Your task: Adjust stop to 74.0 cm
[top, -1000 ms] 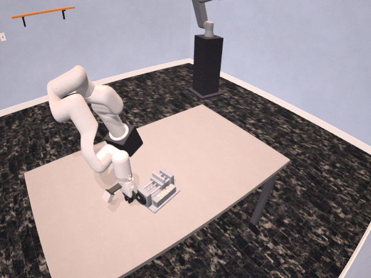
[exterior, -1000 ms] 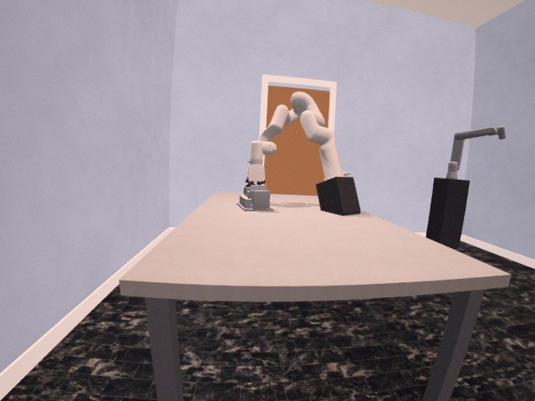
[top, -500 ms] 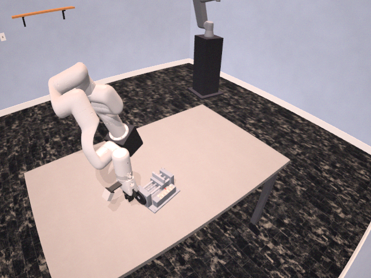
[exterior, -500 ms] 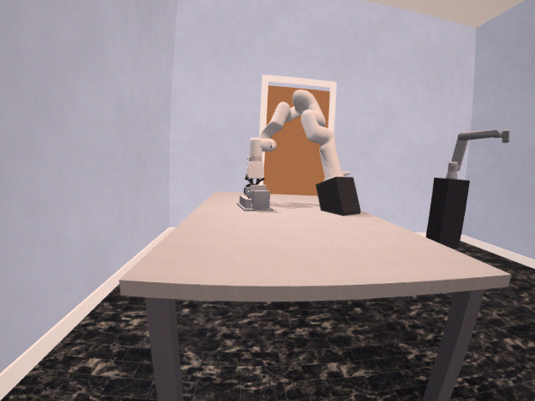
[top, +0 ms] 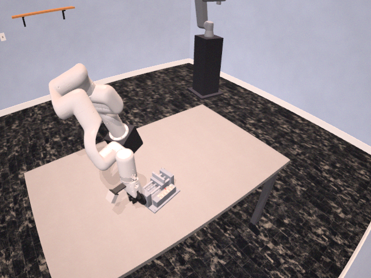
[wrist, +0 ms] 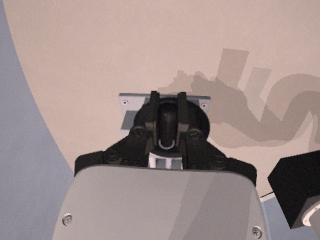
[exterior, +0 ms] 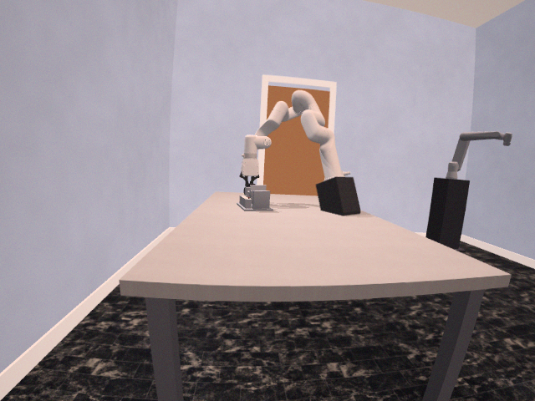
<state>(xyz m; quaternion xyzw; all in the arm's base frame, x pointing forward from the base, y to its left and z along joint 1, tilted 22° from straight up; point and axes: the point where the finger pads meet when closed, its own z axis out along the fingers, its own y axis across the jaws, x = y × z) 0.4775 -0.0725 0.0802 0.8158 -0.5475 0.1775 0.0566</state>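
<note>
Right now the black handwheel is 2 cm to the left of my hand, 1 cm below it and 1 cm behind it. From my hand the other things lie so: handwheel knob: 1 cm to the left; then sliding stop block: 17 cm to the left, 6 cm behind, 2 cm below.
</note>
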